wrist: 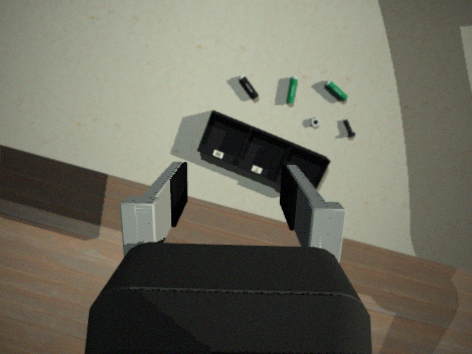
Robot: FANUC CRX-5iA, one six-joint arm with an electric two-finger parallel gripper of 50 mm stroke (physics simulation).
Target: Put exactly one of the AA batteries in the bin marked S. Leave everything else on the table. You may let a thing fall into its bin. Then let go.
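Places are measured from the arm's base along level axes (x right, y up, z back), in centimetres.
Pixels of known places: gripper, fingertip midpoint: point(234, 183).
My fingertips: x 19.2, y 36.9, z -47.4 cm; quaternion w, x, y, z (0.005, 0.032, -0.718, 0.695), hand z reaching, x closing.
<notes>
Ahead of a thing's pixels: the offset from my fingertips to its top centre. "*": to the spot under its first point. Level surfaces: height alone.
Three AA-like batteries lie apart on the pale surface in the upper part of the wrist view: a black one {dx -0.2, dy -46.8, dz +4.4 cm} point(248, 88), an upright-looking green one {dx -8.7, dy -46.8, dz +4.6 cm} point(292, 91) lying lengthwise, and a slanted green one {dx -17.2, dy -46.8, dz +5.2 cm} point(336, 91). A black three-compartment bin {dx -4.3, dy -44.3, dz -8.4 cm} point(237, 164) stands below them. Its left and middle compartments bear white labels, too blurred to read. The right compartment {* dx -13.9, dy -47.5, dz -10.5 cm} point(307, 166) is partly covered by my right finger, and no label of it shows. My gripper point(234, 183) is open and empty, high above the table, with the bin beyond its fingertips.
A small light ring-shaped nut {dx -14.2, dy -47.3, dz -1.3 cm} point(314, 122) and a dark bolt {dx -21.1, dy -46.9, dz -1.9 cm} point(349, 128) lie between the green batteries and the bin's right end. The pale surface {dy -48.2 cm} point(100, 75) meets brown wooden planks point(45, 265) along a slanting edge below the bin. Shadow covers the far right.
</notes>
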